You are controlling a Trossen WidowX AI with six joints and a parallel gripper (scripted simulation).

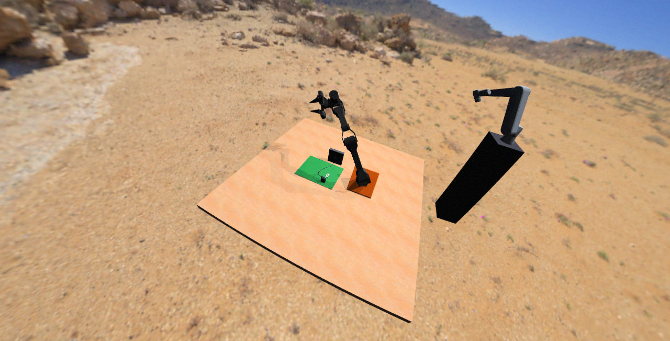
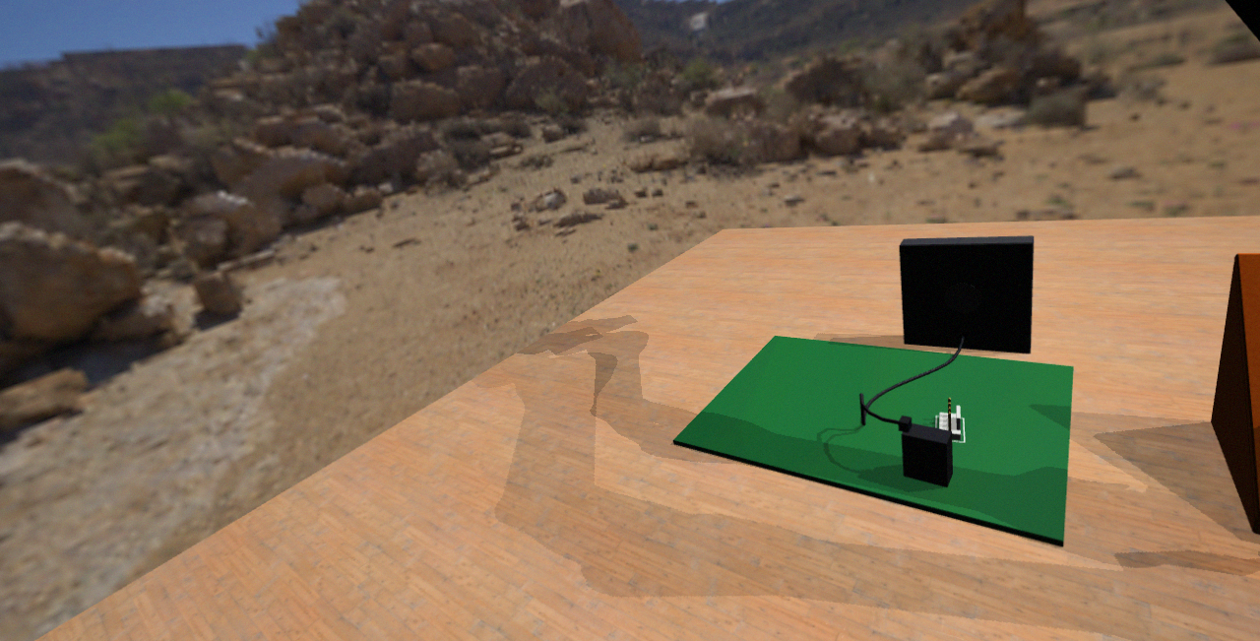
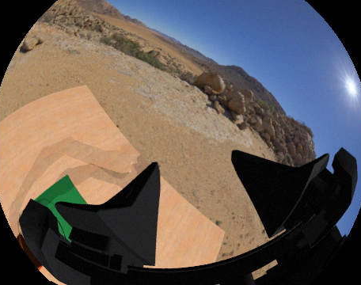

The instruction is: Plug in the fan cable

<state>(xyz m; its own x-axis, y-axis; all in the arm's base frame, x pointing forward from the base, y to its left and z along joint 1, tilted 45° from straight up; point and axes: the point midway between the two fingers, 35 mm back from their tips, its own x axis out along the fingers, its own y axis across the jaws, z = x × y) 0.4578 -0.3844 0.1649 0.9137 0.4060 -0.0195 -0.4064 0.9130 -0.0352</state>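
My gripper tip is now 230 mm past the black plug, 210 mm to the right of it and 420 mm above it. Also, from my gripper tip: black square fan (240 mm behind, 20 mm to the right, 380 mm below); green board (170 mm behind, 120 mm to the left, 450 mm below); white four-pin header (240 mm behind, 150 mm to the left, 440 mm below).
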